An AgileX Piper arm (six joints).
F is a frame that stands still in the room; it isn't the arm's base.
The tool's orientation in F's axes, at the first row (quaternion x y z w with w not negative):
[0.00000, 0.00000, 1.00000, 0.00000]
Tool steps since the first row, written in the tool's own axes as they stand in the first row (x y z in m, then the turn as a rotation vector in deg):
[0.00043, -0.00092, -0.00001, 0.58, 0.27, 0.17]
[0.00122, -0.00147, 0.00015, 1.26, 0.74, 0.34]
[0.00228, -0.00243, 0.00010, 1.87, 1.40, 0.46]
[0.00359, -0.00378, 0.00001, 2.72, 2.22, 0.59]
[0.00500, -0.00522, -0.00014, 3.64, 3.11, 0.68]
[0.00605, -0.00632, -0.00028, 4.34, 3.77, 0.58]
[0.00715, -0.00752, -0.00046, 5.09, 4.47, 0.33]
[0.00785, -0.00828, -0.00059, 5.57, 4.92, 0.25]
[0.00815, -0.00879, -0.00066, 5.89, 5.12, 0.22]
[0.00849, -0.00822, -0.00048, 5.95, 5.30, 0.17]
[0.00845, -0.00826, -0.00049, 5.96, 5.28, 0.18]
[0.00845, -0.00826, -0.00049, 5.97, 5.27, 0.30]
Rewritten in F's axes. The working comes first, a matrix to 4 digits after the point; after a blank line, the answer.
The tool's axes in the first row as the columns of a matrix, in F's axes (used below as rounded here):
[-1.0000, 0.0000, 0.0000]
[0.0000, -1.0000, 0.0000]
[0.0000, 0.0000, 1.0000]

[-0.00043, 0.00092, -0.00001, -0.58, -0.27, 0.17]
[-0.00122, 0.00147, 0.00015, -1.26, -0.74, 0.34]
[-0.00228, 0.00243, 0.00010, -1.87, -1.40, 0.46]
[-0.00359, 0.00378, 0.00001, -2.72, -2.22, 0.59]
[-0.00500, 0.00522, -0.00014, -3.64, -3.11, 0.68]
[-0.00605, 0.00632, -0.00028, -4.34, -3.77, 0.58]
[-0.00715, 0.00752, -0.00046, -5.09, -4.47, 0.33]
[-0.00785, 0.00828, -0.00059, -5.57, -4.92, 0.25]
[-0.00815, 0.00879, -0.00066, -5.89, -5.12, 0.22]
[-0.00849, 0.00822, -0.00048, -5.95, -5.30, 0.17]
[-0.00845, 0.00826, -0.00049, -5.96, -5.28, 0.18]
[-0.00845, 0.00826, -0.00049, -5.97, -5.27, 0.30]

